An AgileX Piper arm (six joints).
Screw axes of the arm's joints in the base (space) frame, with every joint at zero. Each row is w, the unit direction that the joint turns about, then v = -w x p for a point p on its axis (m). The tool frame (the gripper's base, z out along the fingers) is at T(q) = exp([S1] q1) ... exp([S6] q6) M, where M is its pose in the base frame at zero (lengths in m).
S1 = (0, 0, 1, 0.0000, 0.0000, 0.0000)
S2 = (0, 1, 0, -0.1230, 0.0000, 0.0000)
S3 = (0, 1, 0, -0.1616, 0.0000, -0.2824)
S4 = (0.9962, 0, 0.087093, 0.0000, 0.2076, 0.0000)
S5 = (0, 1, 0, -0.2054, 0.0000, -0.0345)
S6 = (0.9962, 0, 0.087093, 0.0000, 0.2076, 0.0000)
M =
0.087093 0 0.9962 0.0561
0 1 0 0.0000
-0.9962 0 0.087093 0.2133
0 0 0 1
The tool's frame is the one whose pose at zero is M.
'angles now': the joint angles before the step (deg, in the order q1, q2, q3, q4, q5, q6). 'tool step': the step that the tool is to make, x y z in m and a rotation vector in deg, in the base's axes. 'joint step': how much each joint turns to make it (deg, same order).
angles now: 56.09, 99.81, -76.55, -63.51, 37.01, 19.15
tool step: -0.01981, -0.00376, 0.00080, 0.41, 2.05, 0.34
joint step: 2.24, -2.81, 2.95, 2.44, 1.34, 0.00
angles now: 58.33, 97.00, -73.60, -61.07, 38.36, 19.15
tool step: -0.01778, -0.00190, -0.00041, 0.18, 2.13, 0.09
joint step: 2.31, -2.05, 2.10, 2.53, 1.73, -0.01
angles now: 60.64, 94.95, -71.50, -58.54, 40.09, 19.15
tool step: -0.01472, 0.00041, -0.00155, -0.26, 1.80, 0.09
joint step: 2.21, -1.15, 1.25, 2.06, 1.83, 0.00
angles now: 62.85, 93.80, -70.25, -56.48, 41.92, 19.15
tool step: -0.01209, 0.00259, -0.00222, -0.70, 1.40, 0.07
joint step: 2.10, -0.36, 0.49, 1.55, 1.96, 0.00
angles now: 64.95, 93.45, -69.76, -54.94, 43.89, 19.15
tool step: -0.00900, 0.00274, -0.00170, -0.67, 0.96, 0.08
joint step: 1.66, -0.04, 0.12, 1.07, 1.60, 0.00
